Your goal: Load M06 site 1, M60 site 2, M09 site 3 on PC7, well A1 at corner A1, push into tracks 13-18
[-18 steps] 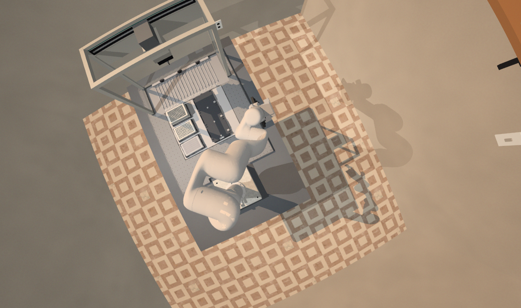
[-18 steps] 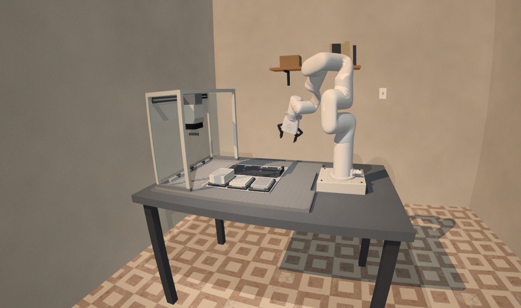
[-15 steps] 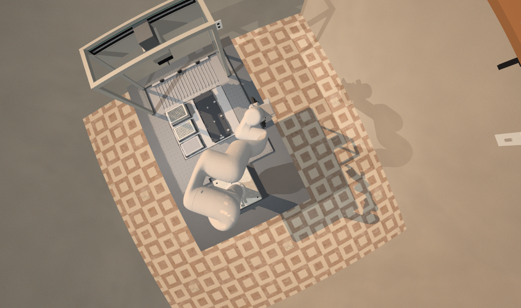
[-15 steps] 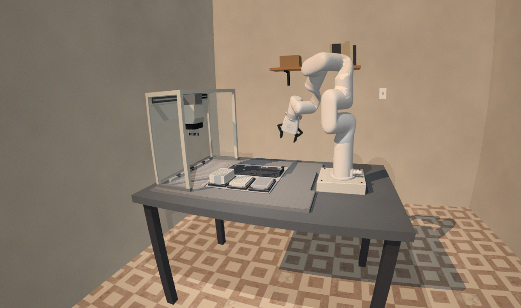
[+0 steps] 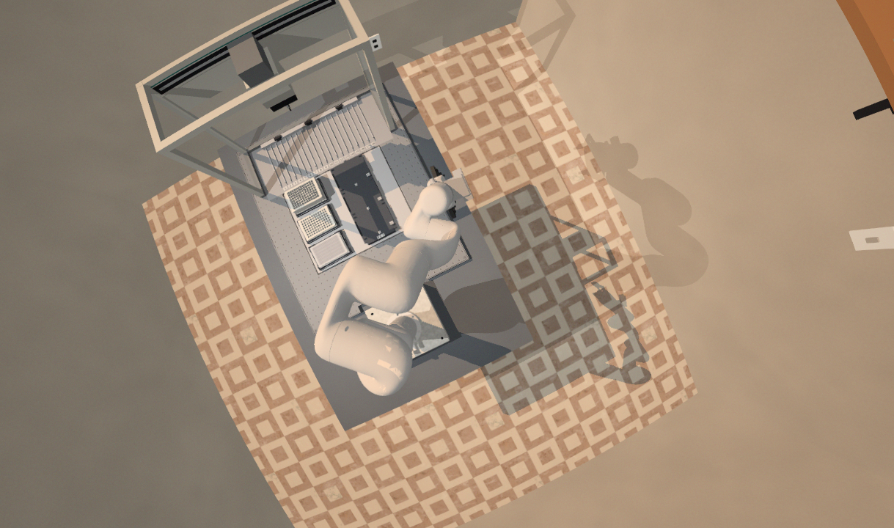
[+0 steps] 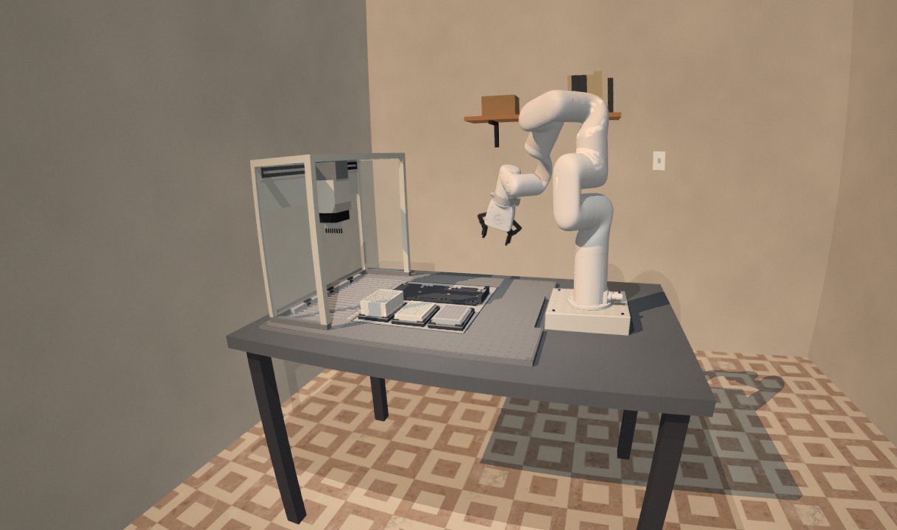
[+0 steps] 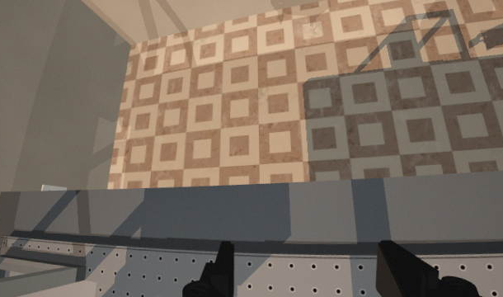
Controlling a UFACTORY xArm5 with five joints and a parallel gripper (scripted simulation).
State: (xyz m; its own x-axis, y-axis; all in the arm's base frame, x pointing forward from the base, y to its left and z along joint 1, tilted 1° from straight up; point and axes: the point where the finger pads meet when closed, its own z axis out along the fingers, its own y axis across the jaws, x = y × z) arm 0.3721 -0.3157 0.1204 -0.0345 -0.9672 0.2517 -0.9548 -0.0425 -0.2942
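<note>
Right now the deep-well block M09 is 47 cm to the left of my hand, 22 cm ahead of it and 12 cm below it. From my hand the other things lie so: plate carrier PC7: 28 cm to the left, 14 cm below, 13 cm ahead; white plate: 47 cm to the left, 13 cm below, 11 cm ahead; plate nest S1: 46 cm to the left, 15 cm below.
</note>
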